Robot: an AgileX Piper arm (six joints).
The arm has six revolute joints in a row. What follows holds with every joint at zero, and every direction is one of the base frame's.
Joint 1 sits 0.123 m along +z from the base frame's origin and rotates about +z.
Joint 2 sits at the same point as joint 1 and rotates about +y.
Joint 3 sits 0.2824 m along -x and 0.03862 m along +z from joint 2 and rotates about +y.
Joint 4 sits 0.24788 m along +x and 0.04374 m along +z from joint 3 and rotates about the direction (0.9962, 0, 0.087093).
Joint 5 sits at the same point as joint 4 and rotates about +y.
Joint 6 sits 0.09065 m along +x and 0.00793 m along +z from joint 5 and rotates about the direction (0.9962, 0, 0.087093).
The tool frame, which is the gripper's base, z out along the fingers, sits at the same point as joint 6; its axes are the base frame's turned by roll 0, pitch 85.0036 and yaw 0 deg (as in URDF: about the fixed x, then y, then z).
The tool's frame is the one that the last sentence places.
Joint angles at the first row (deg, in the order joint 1, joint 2, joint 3, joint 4, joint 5, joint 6):
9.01 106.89 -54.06 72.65 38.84 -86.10
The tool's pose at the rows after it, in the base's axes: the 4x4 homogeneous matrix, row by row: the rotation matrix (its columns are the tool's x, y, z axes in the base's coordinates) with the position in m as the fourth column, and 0 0 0 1 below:
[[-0.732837, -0.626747, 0.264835, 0.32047], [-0.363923, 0.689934, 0.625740, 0.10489], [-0.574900, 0.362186, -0.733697, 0.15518], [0, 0, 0, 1]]
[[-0.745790, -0.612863, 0.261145, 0.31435], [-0.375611, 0.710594, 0.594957, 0.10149], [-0.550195, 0.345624, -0.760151, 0.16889], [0, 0, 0, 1]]
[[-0.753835, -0.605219, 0.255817, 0.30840], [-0.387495, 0.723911, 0.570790, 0.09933], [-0.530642, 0.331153, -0.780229, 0.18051], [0, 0, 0, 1]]
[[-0.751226, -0.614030, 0.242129, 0.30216], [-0.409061, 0.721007, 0.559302, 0.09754], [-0.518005, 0.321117, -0.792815, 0.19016], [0, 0, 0, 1]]
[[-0.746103, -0.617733, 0.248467, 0.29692], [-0.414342, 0.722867, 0.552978, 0.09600], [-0.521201, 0.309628, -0.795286, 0.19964], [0, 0, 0, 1]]
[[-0.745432, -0.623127, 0.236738, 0.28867], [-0.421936, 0.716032, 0.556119, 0.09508], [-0.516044, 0.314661, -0.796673, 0.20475], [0, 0, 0, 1]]
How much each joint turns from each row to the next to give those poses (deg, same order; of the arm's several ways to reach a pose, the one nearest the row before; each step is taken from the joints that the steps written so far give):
0.18 -2.09 0.00 -6.41 0.11 8.39
0.07 -3.11 0.00 -6.64 0.26 7.44
0.18 -2.60 -0.06 -5.39 0.76 5.88
0.01 -2.16 0.00 -3.81 1.67 3.27
0.01 -2.14 0.22 -1.96 0.77 1.97
-0.01 -1.90 1.02 -0.89 1.28 0.85

